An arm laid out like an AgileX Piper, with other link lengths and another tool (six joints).
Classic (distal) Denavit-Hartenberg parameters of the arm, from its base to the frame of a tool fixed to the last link. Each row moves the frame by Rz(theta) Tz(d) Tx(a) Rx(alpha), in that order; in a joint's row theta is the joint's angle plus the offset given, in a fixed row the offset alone. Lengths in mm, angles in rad.
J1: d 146.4  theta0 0  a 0  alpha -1.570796
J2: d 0  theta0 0.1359  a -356.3  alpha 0
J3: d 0  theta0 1.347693  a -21.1  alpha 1.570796
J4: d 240.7  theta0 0  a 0  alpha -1.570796
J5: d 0  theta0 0  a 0  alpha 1.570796
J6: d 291.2  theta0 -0.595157  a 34  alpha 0.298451
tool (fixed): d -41.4  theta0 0  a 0  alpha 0
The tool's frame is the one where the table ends.
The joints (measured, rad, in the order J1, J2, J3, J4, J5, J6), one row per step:
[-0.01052, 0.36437, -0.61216, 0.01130, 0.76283, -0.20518]
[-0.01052, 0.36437, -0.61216, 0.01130, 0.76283, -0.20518]
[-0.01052, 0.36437, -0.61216, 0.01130, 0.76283, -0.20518]
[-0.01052, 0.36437, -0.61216, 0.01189, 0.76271, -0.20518]
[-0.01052, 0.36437, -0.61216, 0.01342, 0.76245, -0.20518]
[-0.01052, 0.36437, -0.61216, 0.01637, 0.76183, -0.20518]
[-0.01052, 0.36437, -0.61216, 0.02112, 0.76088, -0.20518]
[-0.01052, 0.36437, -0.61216, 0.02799, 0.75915, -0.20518]
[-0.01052, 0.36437, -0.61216, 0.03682, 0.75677, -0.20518]
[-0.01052, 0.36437, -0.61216, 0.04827, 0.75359, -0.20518]
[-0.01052, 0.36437, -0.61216, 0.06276, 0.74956, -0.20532]
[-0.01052, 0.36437, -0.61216, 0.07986, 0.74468, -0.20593]
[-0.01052, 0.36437, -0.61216, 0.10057, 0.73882, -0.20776]
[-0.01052, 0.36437, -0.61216, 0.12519, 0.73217, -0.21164]
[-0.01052, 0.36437, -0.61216, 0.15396, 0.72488, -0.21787]
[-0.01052, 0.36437, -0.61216, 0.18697, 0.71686, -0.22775]
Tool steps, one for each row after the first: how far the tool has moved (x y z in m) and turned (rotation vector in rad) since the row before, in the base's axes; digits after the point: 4 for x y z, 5 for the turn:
[0.0000, 0.0000, 0.0000, 0.00000, 0.00000, 0.00000]
[0.0000, 0.0000, 0.0000, 0.00000, 0.00000, 0.00000]
[0.0000, 0.0001, 0.0000, 0.00056, -0.00013, 0.00019]
[0.0000, 0.0003, 0.0000, 0.00144, -0.00028, 0.00050]
[0.0001, 0.0006, 0.0001, 0.00278, -0.00065, 0.00096]
[0.0002, 0.0009, 0.0002, 0.00448, -0.00100, 0.00154]
[0.0003, 0.0013, 0.0003, 0.00648, -0.00180, 0.00222]
[0.0004, 0.0017, 0.0004, 0.00834, -0.00247, 0.00283]
[0.0005, 0.0022, 0.0006, 0.01082, -0.00329, 0.00364]
[0.0006, 0.0028, 0.0008, 0.01359, -0.00417, 0.00461]
[0.0007, 0.0033, 0.0010, 0.01565, -0.00506, 0.00554]
[0.0008, 0.0039, 0.0013, 0.01799, -0.00614, 0.00703]
[0.0009, 0.0045, 0.0016, 0.01986, -0.00711, 0.00888]
[0.0009, 0.0051, 0.0019, 0.02168, -0.00802, 0.01085]
[0.0010, 0.0057, 0.0024, 0.02240, -0.00925, 0.01320]

